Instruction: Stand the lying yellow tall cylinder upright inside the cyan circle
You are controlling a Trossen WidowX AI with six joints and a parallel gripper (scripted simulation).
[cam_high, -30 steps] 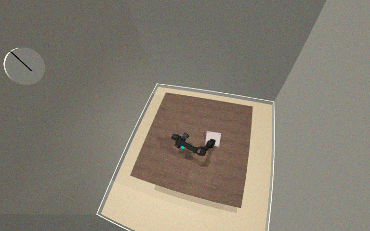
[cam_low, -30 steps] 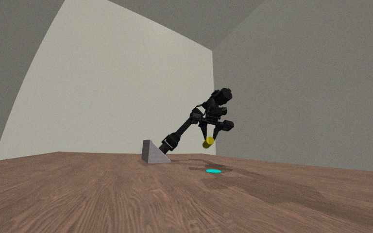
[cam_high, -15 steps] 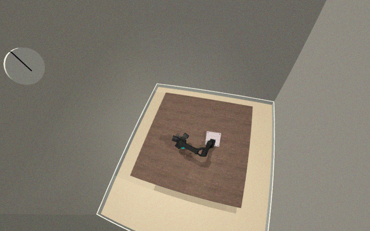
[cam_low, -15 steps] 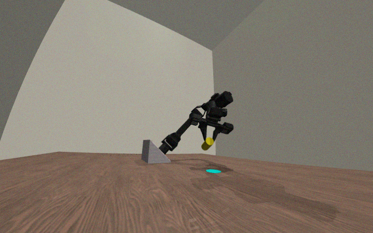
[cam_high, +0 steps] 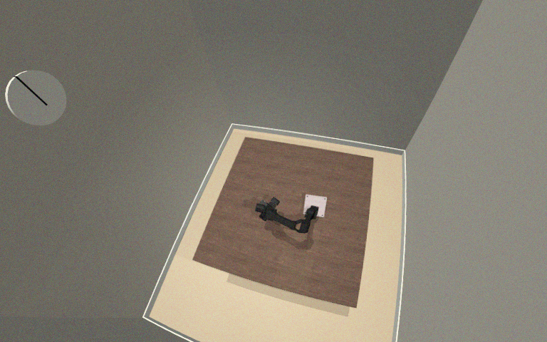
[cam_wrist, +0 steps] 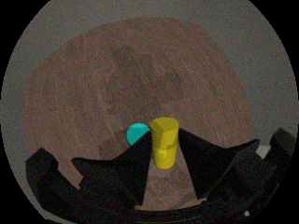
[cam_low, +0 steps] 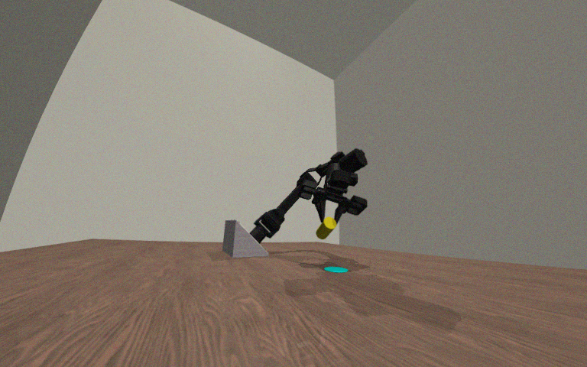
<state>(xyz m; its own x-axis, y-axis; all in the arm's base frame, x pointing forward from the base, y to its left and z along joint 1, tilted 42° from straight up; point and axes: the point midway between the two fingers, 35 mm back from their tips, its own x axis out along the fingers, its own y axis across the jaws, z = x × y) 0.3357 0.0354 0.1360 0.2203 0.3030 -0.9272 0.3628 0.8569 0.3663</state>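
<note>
My gripper tip is 10 mm past the cyan circle, 30 mm to the right of it and 110 mm above it. From my gripper tip the other things lie so: yellow cylinder (20 mm behind, 10 mm below).
</note>
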